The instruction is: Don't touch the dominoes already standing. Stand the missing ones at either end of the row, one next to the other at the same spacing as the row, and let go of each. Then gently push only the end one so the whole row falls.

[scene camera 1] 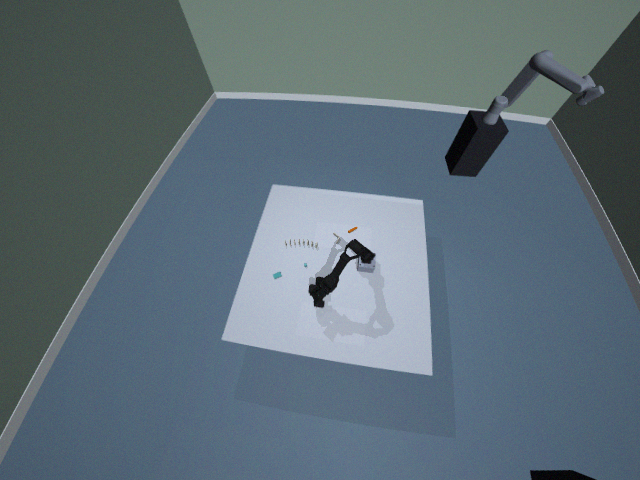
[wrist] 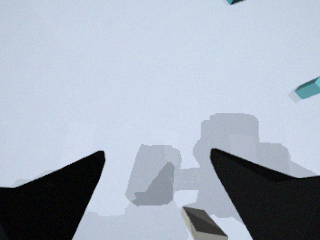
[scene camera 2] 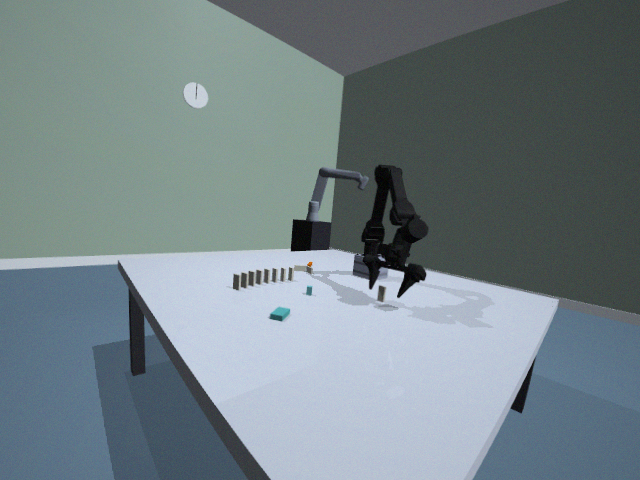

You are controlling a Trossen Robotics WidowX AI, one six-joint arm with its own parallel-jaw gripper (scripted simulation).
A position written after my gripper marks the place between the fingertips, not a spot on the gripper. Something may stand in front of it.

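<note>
My gripper [scene camera 2: 383,293] [wrist: 158,154] is open and holds nothing.
</note>
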